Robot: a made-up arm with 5 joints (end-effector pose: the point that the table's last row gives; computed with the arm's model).
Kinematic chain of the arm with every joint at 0, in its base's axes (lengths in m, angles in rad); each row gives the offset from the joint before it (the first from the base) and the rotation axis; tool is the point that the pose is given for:
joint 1: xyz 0 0 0.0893 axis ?
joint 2: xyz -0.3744 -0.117 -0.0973 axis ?
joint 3: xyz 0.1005 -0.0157 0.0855 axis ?
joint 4: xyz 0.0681 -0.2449 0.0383 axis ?
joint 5: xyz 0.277 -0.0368 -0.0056 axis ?
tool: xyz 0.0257 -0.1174 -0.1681
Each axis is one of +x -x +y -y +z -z.
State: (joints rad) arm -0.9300 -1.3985 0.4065 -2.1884 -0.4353
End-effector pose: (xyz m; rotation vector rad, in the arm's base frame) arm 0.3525 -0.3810 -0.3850 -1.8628 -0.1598 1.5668
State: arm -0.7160 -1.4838 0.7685 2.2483 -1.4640
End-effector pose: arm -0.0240 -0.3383 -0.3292 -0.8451 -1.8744 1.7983
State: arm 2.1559 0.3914 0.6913 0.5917 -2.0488
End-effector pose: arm -0.1324 0.1276 0.0291 -1.5352 0.4968 1.9568
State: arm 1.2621 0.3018 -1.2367 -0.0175 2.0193
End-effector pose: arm -0.2934 -0.1671 0.3817 -0.1751 1.2706 0.4629
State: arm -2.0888 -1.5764 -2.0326 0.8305 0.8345
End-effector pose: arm 0.1926 0.0380 -0.5596 1.7376 -0.6249 -1.6221
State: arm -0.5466 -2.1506 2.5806 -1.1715 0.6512
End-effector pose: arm -0.8350 -0.2654 -0.3378 0.7876 1.5018 -0.6125
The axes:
joint 1: -z
joint 2: -y
joint 3: +x
joint 4: +x
joint 5: +z

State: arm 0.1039 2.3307 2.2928 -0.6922 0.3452
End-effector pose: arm -0.5177 0.2331 0.5383 0.3743 -1.9272 1.9291
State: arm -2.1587 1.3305 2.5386 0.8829 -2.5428
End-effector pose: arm 0.2349 -0.2719 0.3564 -1.9027 1.5411 1.9397
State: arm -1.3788 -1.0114 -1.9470 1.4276 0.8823
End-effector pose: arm 0.1855 0.0486 -0.3735 -0.9071 1.0866 2.2294
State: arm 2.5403 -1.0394 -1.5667 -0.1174 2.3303
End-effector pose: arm -0.2659 0.1511 -0.3044 1.6304 0.3888 0.7097
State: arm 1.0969 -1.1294 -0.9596 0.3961 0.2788
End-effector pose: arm -0.3800 -0.2566 -0.3610 0.3104 1.1702 -0.3989
